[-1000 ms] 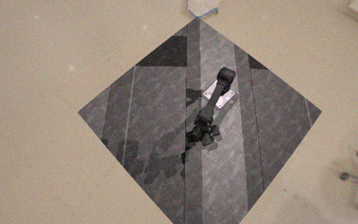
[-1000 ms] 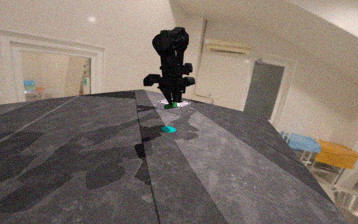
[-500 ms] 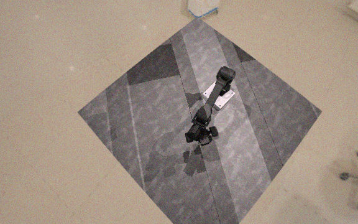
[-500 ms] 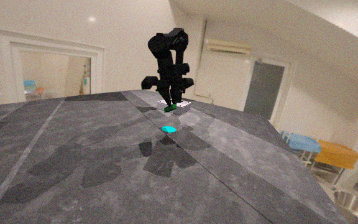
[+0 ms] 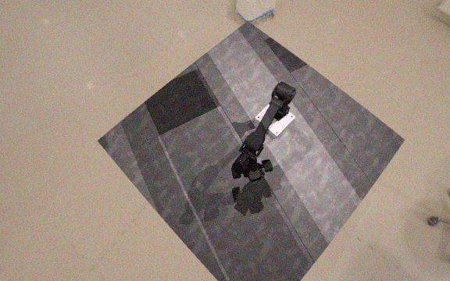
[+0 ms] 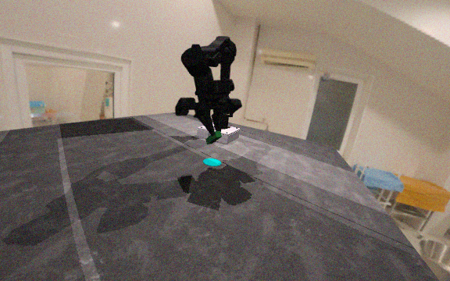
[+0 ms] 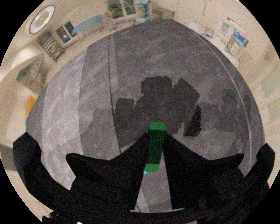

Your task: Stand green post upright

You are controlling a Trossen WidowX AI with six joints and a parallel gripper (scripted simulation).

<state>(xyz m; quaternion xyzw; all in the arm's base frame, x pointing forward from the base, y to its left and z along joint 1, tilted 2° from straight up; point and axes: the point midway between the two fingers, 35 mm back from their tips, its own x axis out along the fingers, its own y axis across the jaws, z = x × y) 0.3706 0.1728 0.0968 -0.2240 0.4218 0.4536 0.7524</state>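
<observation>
Right now my gripper tip is 6 cm past the cyan circle, 4 cm to the left of it and 11 cm above it. Round my gripper tip: green post (1 cm behind, 1 cm to the right, 1 cm below).
</observation>
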